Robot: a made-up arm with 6 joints. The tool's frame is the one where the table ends. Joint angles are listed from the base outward.
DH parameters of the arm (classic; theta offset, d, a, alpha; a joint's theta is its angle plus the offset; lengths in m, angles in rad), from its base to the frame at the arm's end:
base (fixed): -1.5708 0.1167 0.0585 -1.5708
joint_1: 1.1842 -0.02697 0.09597 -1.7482
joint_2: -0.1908 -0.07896 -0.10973 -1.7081
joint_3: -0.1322 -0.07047 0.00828 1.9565
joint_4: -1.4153 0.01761 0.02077 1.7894
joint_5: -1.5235 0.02 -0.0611 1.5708
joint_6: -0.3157 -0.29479 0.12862 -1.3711
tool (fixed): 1.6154 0.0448 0 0
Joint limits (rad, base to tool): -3..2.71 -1.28..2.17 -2.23..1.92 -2.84..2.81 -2.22..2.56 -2.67..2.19
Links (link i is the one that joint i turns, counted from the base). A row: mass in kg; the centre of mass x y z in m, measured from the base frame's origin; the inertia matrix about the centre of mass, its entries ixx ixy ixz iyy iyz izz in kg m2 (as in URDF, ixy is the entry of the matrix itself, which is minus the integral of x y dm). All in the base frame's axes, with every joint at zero. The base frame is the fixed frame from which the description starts. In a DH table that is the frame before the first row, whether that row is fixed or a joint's. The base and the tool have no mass.
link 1: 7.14; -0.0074 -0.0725 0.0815; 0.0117 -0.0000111 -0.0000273 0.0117 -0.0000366 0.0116
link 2: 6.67; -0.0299 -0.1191 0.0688; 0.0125 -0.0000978 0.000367 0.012 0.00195 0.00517
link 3: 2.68; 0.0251 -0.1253 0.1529; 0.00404 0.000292 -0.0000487 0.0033 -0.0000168 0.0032
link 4: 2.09; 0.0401 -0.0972 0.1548; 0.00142 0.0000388 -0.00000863 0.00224 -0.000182 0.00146
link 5: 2.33; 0.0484 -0.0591 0.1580; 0.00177 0 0 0.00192 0.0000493 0.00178
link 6: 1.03; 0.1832 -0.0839 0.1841; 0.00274 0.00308 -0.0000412 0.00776 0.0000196 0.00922
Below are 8 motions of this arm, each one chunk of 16 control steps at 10 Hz.
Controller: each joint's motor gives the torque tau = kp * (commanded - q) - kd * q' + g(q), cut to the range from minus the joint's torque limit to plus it. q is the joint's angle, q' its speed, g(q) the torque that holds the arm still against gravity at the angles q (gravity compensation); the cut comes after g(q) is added. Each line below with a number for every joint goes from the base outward.
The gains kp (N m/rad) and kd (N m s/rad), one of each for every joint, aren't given. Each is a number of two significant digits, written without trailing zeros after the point. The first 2 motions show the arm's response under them.
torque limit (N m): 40 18 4.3 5.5 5.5 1.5
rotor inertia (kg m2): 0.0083 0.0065 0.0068 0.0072 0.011 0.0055
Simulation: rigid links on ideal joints. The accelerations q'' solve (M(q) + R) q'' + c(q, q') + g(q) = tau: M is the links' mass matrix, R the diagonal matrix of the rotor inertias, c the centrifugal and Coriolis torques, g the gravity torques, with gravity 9.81 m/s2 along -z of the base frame. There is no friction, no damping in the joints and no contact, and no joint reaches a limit. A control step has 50 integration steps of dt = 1/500 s. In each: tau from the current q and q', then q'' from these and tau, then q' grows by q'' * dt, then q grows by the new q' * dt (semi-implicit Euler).
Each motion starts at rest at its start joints. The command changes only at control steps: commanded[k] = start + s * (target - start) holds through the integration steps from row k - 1 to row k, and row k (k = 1, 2, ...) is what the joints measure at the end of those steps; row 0 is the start. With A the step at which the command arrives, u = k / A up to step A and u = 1 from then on. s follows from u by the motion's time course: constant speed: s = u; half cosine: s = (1 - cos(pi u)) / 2; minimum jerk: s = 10 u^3 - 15 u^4 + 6 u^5; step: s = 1 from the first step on.
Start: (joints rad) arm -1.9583 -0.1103 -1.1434 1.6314 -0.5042 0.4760
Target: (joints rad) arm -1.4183 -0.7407 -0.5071 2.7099 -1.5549 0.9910
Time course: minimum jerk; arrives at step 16
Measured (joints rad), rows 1 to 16:
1: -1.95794 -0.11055 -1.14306 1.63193 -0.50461 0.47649
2: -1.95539 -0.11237 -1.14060 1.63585 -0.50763 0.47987
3: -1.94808 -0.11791 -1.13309 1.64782 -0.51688 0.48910
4: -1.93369 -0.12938 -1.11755 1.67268 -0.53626 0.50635
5: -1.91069 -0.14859 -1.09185 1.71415 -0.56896 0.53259
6: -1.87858 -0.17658 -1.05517 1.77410 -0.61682 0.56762
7: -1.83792 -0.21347 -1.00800 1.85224 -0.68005 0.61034
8: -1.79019 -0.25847 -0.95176 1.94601 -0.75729 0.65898
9: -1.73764 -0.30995 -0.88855 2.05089 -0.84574 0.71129
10: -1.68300 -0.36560 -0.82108 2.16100 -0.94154 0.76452
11: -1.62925 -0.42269 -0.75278 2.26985 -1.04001 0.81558
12: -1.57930 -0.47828 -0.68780 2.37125 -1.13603 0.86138
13: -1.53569 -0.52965 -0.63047 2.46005 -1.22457 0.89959
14: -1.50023 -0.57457 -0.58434 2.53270 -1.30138 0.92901
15: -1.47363 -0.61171 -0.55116 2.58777 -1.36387 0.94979
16: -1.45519 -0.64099 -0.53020 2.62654 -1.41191 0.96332
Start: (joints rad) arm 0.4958 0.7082 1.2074 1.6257 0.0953 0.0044
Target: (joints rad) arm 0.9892 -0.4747 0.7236 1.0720 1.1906 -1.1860
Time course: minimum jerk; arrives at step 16
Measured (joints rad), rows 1 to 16:
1: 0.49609 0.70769 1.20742 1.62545 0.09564 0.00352
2: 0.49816 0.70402 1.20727 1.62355 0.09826 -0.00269
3: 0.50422 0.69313 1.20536 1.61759 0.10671 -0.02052
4: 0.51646 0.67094 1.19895 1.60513 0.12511 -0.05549
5: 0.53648 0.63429 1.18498 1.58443 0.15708 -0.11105
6: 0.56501 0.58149 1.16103 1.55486 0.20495 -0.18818
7: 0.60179 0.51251 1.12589 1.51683 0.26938 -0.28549
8: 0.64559 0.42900 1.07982 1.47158 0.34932 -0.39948
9: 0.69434 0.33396 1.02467 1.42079 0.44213 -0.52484
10: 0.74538 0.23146 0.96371 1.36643 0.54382 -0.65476
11: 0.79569 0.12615 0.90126 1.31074 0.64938 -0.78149
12: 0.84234 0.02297 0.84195 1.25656 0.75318 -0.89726
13: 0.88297 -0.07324 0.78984 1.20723 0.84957 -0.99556
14: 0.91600 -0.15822 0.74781 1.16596 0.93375 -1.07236
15: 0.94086 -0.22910 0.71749 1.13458 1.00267 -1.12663
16: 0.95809 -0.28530 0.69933 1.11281 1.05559 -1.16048
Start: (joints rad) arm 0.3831 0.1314 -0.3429 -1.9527 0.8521 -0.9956
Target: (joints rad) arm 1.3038 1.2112 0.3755 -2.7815 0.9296 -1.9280
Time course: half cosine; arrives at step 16
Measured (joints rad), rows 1 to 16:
1: 0.38568 0.13320 -0.34122 -1.95514 0.85192 -0.99790
2: 0.39546 0.14048 -0.33447 -1.96405 0.85155 -1.00719
3: 0.41559 0.15641 -0.31981 -1.98186 0.85138 -1.02738
4: 0.44762 0.18310 -0.29562 -2.00972 0.85182 -1.06064
5: 0.49183 0.22165 -0.26147 -2.04782 0.85317 -1.10748
6: 0.54751 0.27221 -0.21792 -2.09555 0.85560 -1.16714
7: 0.61318 0.33410 -0.16617 -2.15168 0.85927 -1.23790
8: 0.68673 0.40591 -0.10781 -2.21455 0.86426 -1.31738
9: 0.76559 0.48561 -0.04463 -2.28223 0.87066 -1.40273
10: 0.84689 0.57065 0.02144 -2.35257 0.87841 -1.49080
11: 0.92765 0.65814 0.08832 -2.42334 0.88727 -1.57824
12: 1.00495 0.74499 0.15366 -2.49216 0.89675 -1.66165
13: 1.07599 0.82805 0.21477 -2.55655 0.90613 -1.73765
14: 1.13824 0.90433 0.26882 -2.61403 0.91460 -1.80303
15: 1.18946 0.97103 0.31306 -2.66224 0.92150 -1.85496
16: 1.22773 1.02574 0.34519 -2.69913 0.92639 -1.89125

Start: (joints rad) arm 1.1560 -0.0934 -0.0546 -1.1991 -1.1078 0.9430
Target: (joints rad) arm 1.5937 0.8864 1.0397 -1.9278 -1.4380 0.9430
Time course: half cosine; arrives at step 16
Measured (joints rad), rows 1 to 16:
1: 1.15726 -0.09163 -0.05179 -1.20122 -1.10864 0.94287
2: 1.16202 -0.08470 -0.04062 -1.20905 -1.11175 0.94240
3: 1.17174 -0.06985 -0.01662 -1.22487 -1.11803 0.94170
4: 1.18710 -0.04530 0.02258 -1.24985 -1.12791 0.94112
5: 1.20817 -0.01018 0.07753 -1.28422 -1.14149 0.94098
6: 1.23459 0.03561 0.14728 -1.32740 -1.15861 0.94144
7: 1.26565 0.09144 0.22983 -1.37813 -1.17886 0.94252
8: 1.30037 0.15609 0.32233 -1.43468 -1.20160 0.94409
9: 1.33757 0.22779 0.42141 -1.49501 -1.22610 0.94591
10: 1.37598 0.30434 0.52332 -1.55698 -1.25154 0.94766
11: 1.41424 0.38322 0.62412 -1.61852 -1.27714 0.94897
12: 1.45099 0.46166 0.71983 -1.67764 -1.30213 0.94955
13: 1.48487 0.53683 0.80664 -1.73242 -1.32578 0.94924
14: 1.51464 0.60599 0.88112 -1.78097 -1.34739 0.94802
15: 1.53914 0.66658 0.94036 -1.82152 -1.36624 0.94609
16: 1.55741 0.71640 0.98215 -1.85240 -1.38162 0.94371

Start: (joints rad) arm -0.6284 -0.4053 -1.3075 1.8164 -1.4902 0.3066
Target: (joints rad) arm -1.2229 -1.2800 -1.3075 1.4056 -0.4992 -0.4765
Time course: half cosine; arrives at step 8
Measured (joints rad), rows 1 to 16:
1: -0.63495 -0.41182 -1.30672 1.81141 -1.48190 0.29849
2: -0.65911 -0.43632 -1.30443 1.79393 -1.45145 0.26583
3: -0.70640 -0.48562 -1.30047 1.76106 -1.39162 0.19793
4: -0.77577 -0.56041 -1.29477 1.71399 -1.30265 0.09573
5: -0.86058 -0.65561 -1.28861 1.65752 -1.19103 -0.02943
6: -0.95029 -0.76167 -1.28514 1.59868 -1.06769 -0.15898
7: -1.03259 -0.86645 -1.28759 1.54494 -0.94612 -0.27276
8: -1.09591 -0.95712 -1.29687 1.50321 -0.84090 -0.35519
9: -1.13828 -1.02881 -1.30875 1.47422 -0.75790 -0.40605
10: -1.16614 -1.08484 -1.31777 1.45396 -0.69386 -0.43637
11: -1.18460 -1.12851 -1.32257 1.43983 -0.64519 -0.45435
12: -1.19691 -1.16250 -1.32384 1.42996 -0.60857 -0.46480
13: -1.20517 -1.18892 -1.32281 1.42300 -0.58118 -0.47062
14: -1.21074 -1.20942 -1.32062 1.41805 -0.56073 -0.47370
15: -1.21451 -1.22533 -1.31810 1.41450 -0.54546 -0.47522
16: -1.21708 -1.23766 -1.31573 1.41195 -0.53404 -0.47591

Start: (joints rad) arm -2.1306 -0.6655 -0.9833 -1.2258 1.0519 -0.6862
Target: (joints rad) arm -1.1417 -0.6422 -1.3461 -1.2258 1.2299 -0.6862
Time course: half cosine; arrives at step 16
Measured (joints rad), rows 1 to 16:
1: -2.12808 -0.66530 -0.98331 -1.22554 1.05259 -0.68719
2: -2.11828 -0.66472 -0.98440 -1.22486 1.05498 -0.68996
3: -2.09758 -0.66384 -0.98879 -1.22399 1.05937 -0.69364
4: -2.06409 -0.66274 -0.99841 -1.22317 1.06569 -0.69708
5: -2.01731 -0.66149 -1.01432 -1.22252 1.07367 -0.69952
6: -1.95789 -0.66012 -1.03661 -1.22209 1.08308 -0.70063
7: -1.88739 -0.65866 -1.06466 -1.22190 1.09366 -0.70038
8: -1.80806 -0.65715 -1.09732 -1.22196 1.10519 -0.69893
9: -1.72263 -0.65563 -1.13315 -1.22225 1.11740 -0.69648
10: -1.63421 -0.65413 -1.17056 -1.22277 1.13003 -0.69325
11: -1.54607 -0.65270 -1.20792 -1.22348 1.14276 -0.68950
12: -1.46151 -0.65139 -1.24364 -1.22434 1.15523 -0.68544
13: -1.38373 -0.65024 -1.27627 -1.22531 1.16707 -0.68132
14: -1.31570 -0.64927 -1.30450 -1.22633 1.17787 -0.67732
15: -1.26000 -0.64851 -1.32728 -1.22733 1.18724 -0.67366
16: -1.21879 -0.64799 -1.34379 -1.22826 1.19479 -0.67048

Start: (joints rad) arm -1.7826 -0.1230 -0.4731 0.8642 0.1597 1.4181
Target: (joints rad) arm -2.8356 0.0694 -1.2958 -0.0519 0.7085 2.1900
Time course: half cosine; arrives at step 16
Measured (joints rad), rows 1 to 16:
1: -1.78556 -0.12250 -0.47530 0.86220 0.16044 1.41966
2: -1.79675 -0.12071 -0.48388 0.85424 0.16367 1.42658
3: -1.81976 -0.11720 -0.50212 0.83697 0.17125 1.44264
4: -1.85635 -0.11177 -0.53183 0.80833 0.18462 1.46995
5: -1.90685 -0.10437 -0.57347 0.76751 0.20457 1.50907
6: -1.97048 -0.09508 -0.62634 0.71484 0.23126 1.55931
7: -2.04557 -0.08405 -0.68889 0.65154 0.26429 1.61903
8: -2.12973 -0.07155 -0.75887 0.57958 0.30279 1.68592
9: -2.22008 -0.05789 -0.83362 0.50146 0.34549 1.75722
10: -2.31336 -0.04344 -0.91022 0.42008 0.39086 1.82996
11: -2.40616 -0.02865 -0.98564 0.33859 0.43723 1.90121
12: -2.49503 -0.01400 -1.05685 0.26015 0.48286 1.96825
13: -2.57665 0.00003 -1.12093 0.18780 0.52609 2.02870
14: -2.64795 0.01290 -1.17521 0.12426 0.56536 2.08050
15: -2.70625 0.02414 -1.21746 0.07190 0.59929 2.12193
16: -2.74934 0.03332 -1.24604 0.03258 0.62670 2.15158

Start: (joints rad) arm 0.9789 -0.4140 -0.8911 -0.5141 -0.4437 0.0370
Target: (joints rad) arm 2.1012 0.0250 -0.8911 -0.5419 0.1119 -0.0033
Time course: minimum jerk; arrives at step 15
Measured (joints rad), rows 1 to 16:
1: 0.97972 -0.41377 -0.89088 -0.51410 -0.44327 0.03700
2: 0.98552 -0.41218 -0.88957 -0.51419 -0.44033 0.03700
3: 1.00247 -0.40750 -0.88683 -0.51469 -0.43235 0.03701
4: 1.03625 -0.39804 -0.88314 -0.51595 -0.41724 0.03687
5: 1.09051 -0.38254 -0.87938 -0.51816 -0.39379 0.03635
6: 1.16619 -0.36039 -0.87647 -0.52138 -0.36176 0.03522
7: 1.26141 -0.33174 -0.87509 -0.52544 -0.32190 0.03335
8: 1.37184 -0.29743 -0.87563 -0.53002 -0.27580 0.03071
9: 1.49124 -0.25895 -0.87819 -0.53462 -0.22573 0.02727
10: 1.61223 -0.21822 -0.88255 -0.53867 -0.17441 0.02304
11: 1.72716 -0.17743 -0.88820 -0.54162 -0.12462 0.01809
12: 1.82910 -0.13876 -0.89438 -0.54312 -0.07899 0.01261
13: 1.91278 -0.10417 -0.90018 -0.54313 -0.03953 0.00699
14: 1.97564 -0.07504 -0.90467 -0.54198 -0.00732 0.00177
15: 2.01887 -0.05181 -0.90699 -0.54031 0.01797 -0.00245
16: 2.04737 -0.03381 -0.90668 -0.53890 0.03797 -0.00520

